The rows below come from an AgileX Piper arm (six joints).
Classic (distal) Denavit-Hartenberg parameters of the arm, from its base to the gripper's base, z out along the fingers. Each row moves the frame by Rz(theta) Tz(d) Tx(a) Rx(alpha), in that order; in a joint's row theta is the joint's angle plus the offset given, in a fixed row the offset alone. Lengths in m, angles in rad.
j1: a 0  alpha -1.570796  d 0.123  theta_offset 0
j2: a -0.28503  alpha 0  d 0  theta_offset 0.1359
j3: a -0.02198  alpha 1.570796  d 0  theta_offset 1.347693
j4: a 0  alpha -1.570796  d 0.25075  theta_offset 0
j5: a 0  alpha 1.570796  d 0  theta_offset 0
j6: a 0  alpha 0  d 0.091  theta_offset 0
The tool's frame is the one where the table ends.
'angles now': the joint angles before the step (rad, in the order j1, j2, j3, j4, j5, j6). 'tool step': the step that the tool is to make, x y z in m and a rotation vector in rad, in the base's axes. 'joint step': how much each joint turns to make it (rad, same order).
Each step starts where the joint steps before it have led.
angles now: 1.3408, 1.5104, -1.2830, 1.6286, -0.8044, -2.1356
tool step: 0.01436, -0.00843, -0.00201, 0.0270, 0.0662, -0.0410
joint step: -0.0533, -0.0073, 0.0000, 0.0686, 0.0219, 0.0000
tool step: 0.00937, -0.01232, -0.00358, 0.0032, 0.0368, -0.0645
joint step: -0.0345, -0.0164, 0.0206, 0.0398, -0.0252, 0.0000
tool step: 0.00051, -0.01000, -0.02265, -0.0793, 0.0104, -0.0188
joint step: -0.0084, -0.0166, 0.0931, -0.0132, -0.0131, 0.0000
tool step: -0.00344, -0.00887, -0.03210, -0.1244, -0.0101, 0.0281
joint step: 0.0000, -0.0110, 0.1274, -0.0551, 0.0139, 0.0000
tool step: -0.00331, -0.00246, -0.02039, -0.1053, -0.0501, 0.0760
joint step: 0.0000, 0.0000, 0.0857, -0.1032, 0.0412, 0.0000
